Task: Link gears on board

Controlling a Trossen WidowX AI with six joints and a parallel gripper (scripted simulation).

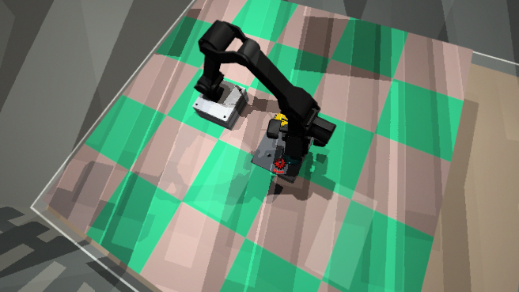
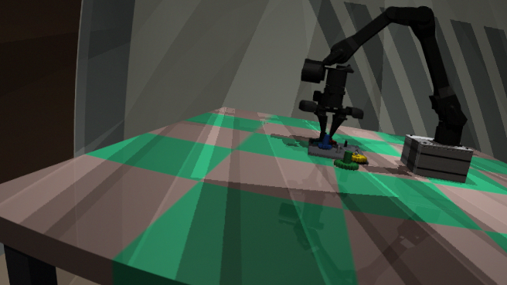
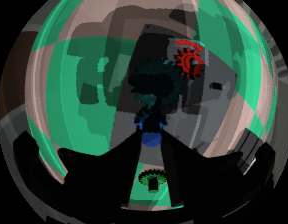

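My gripper tip is 10 mm above the blue gear. Round my gripper tip: yellow gear 80 mm behind, 80 mm to the left, 20 mm below; then red gear 30 mm behind, 90 mm to the right, 20 mm below; then teal gear 50 mm to the right, 20 mm below.
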